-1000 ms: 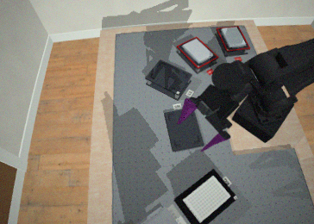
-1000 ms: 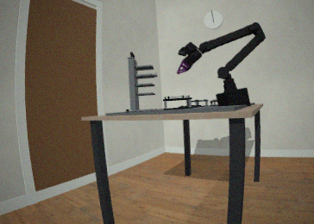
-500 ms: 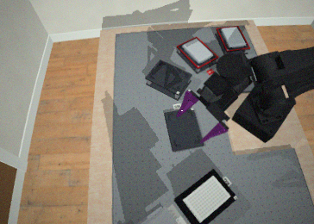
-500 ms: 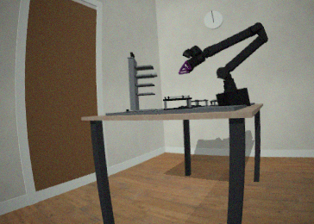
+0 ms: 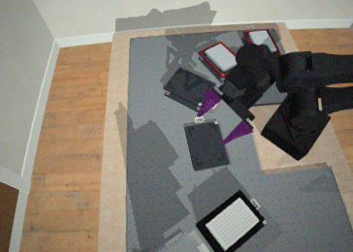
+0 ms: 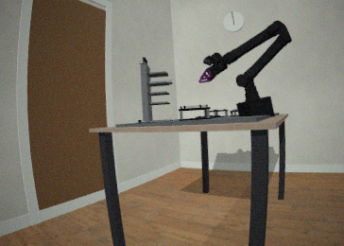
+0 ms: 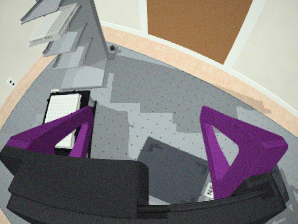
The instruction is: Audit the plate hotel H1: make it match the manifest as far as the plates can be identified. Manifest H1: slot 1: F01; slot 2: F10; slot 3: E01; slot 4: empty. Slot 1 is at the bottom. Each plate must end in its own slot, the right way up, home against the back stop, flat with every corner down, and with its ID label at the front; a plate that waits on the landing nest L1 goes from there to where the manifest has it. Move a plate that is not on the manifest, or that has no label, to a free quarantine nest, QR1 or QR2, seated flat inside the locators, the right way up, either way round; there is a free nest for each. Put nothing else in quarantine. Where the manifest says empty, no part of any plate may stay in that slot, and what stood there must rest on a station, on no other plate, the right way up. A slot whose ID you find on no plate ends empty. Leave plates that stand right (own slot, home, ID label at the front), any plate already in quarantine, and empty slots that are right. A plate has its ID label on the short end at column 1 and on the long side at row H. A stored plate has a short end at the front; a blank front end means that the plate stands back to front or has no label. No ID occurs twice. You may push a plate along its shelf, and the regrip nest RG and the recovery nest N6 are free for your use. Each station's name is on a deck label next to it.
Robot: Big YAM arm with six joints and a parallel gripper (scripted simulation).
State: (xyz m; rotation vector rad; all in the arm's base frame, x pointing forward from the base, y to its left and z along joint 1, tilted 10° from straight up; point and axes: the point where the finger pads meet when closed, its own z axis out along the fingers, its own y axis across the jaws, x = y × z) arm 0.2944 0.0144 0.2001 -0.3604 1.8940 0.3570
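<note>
The black nest lies 2 cm behind my hand, 22 cm to the left of it and 19 cm below it. The rest, counted from my hand: plate hotel: 21 cm ahead, 32 cm to the left, 9 cm below; L1 label: 8 cm behind, 21 cm to the right, 25 cm below; H1 deck label: 5 cm ahead, 35 cm to the left, 25 cm below.
</note>
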